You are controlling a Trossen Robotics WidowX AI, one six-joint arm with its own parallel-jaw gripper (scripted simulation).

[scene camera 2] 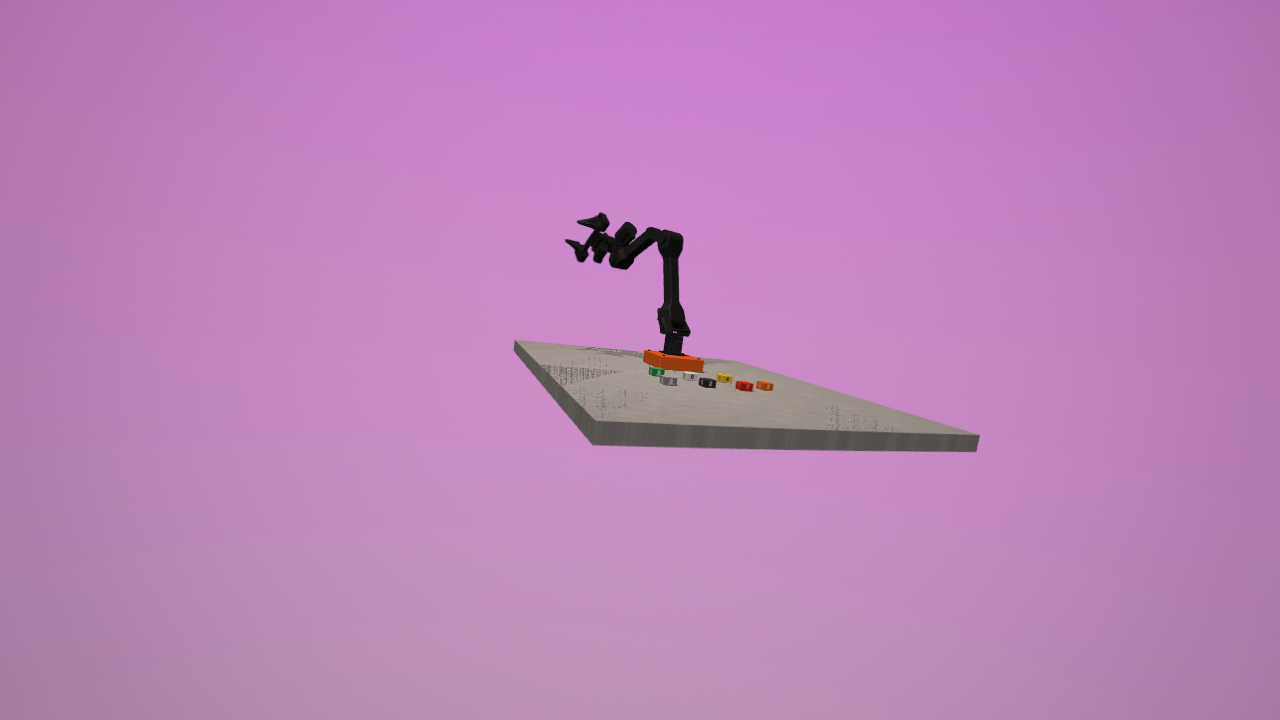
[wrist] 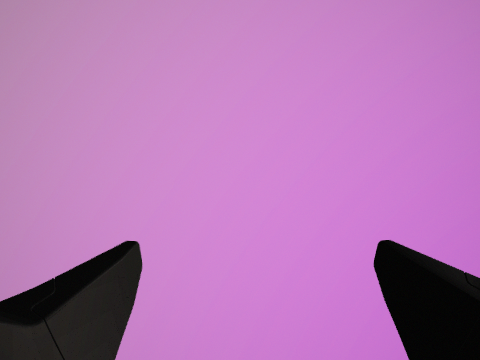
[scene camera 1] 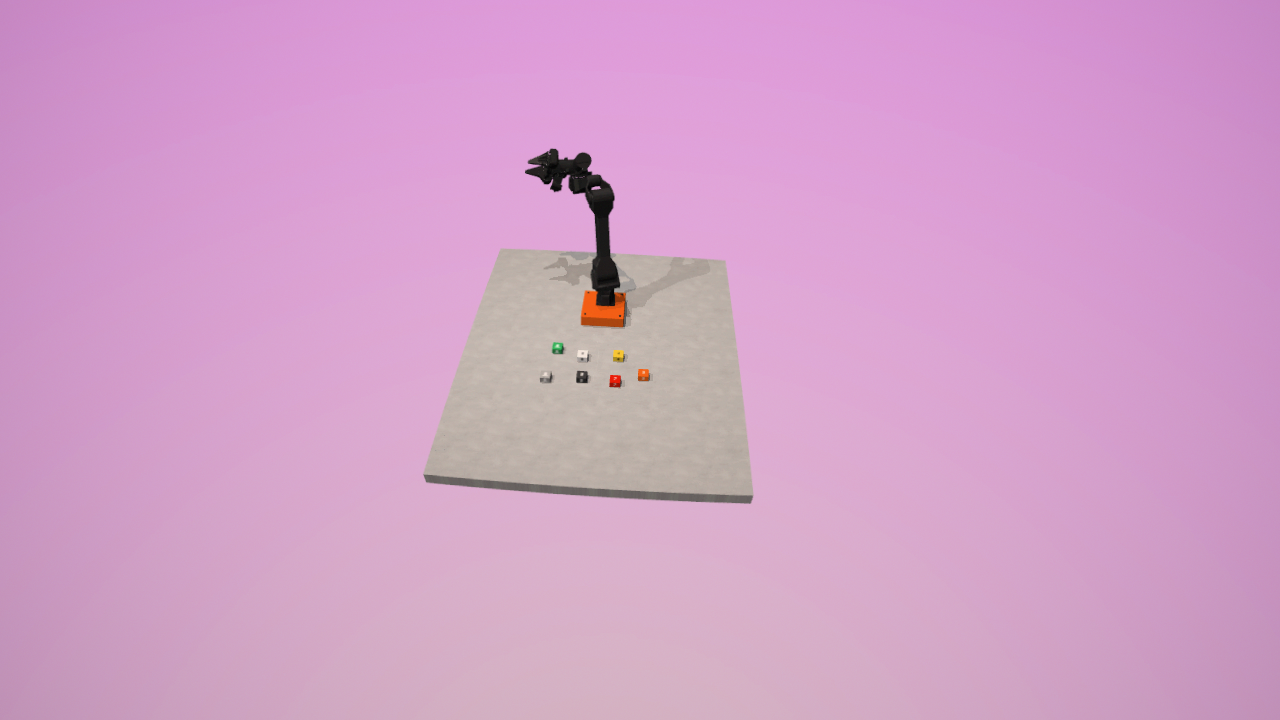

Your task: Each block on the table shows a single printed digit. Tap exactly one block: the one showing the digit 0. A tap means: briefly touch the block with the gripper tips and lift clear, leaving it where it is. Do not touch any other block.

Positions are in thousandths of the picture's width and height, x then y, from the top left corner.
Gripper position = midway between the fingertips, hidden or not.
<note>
My gripper (scene camera 2: 446, 322) is open and holds nothing.
My gripper shows as well in the wrist view (wrist: 547, 715) and in scene camera 1 (scene camera 1: 411, 231).
</note>
